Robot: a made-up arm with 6 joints. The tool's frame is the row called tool.
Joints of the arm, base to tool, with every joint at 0 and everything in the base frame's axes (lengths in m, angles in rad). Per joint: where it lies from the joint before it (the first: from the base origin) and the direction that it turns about. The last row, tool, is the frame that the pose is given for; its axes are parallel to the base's.
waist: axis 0 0 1 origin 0.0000 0.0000 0.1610
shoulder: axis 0 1 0 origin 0.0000 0.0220 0.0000
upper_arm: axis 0 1 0 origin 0.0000 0.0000 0.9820
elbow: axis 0 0 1 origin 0.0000 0.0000 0.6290
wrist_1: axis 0 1 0 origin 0.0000 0.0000 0.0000
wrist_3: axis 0 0 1 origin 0.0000 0.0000 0.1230
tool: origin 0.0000 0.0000 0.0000
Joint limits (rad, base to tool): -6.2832..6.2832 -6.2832..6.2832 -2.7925..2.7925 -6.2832..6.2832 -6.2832..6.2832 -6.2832..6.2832
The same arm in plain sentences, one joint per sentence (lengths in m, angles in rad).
The arm has six revolute joints in a row. What follows holds with every joint at zero, and every direction is one of the base frame's.
Joint 1 lies 0.161 m along +z from the base frame's origin and rotates about +z, from -6.2832 to 6.2832 rad.
Joint 2 lies 0.022 m along +y from joint 1 and rotates about +y, from -6.2832 to 6.2832 rad.
Joint 3 lies 0.982 m along +z from joint 2 and rotates about +y, from -2.7925 to 2.7925 rad.
Joint 4 lies 0.629 m along +z from joint 3 and rotates about +z, from -6.2832 to 6.2832 rad.
Joint 5 lies at the same point as joint 4 and rotates about +y, from -6.2832 to 6.2832 rad.
Joint 6 lies 0.123 m along +z from joint 5 and rotates about +z, from -6.2832 to 6.2832 rad.
The tool frame, which is the frame that the pose is given for, lies at the same point as joint 6; its axes are parallel to the base frame's.

